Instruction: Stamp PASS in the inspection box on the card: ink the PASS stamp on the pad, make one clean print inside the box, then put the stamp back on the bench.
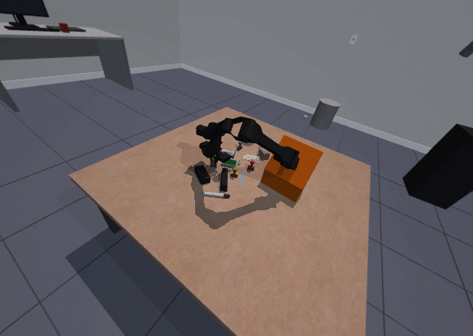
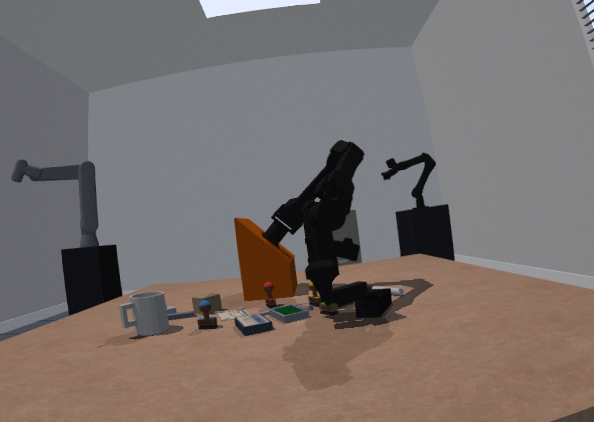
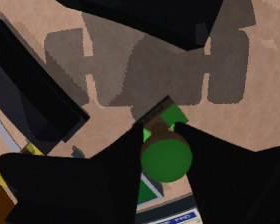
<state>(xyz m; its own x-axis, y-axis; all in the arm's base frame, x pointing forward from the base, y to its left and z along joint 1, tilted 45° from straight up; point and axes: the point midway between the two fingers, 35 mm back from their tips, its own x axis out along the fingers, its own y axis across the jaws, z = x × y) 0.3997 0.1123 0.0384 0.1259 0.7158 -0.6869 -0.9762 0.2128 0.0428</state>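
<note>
The green-knobbed stamp lies right at my gripper tip. The rest, counted from my gripper tip: ruler (180 mm behind, 30 mm to the right, 30 mm below); then green ink pad (60 mm behind, 90 mm to the right, 30 mm below); then yellow-knobbed stamp (130 mm behind, 10 mm to the right, 10 mm below).
</note>
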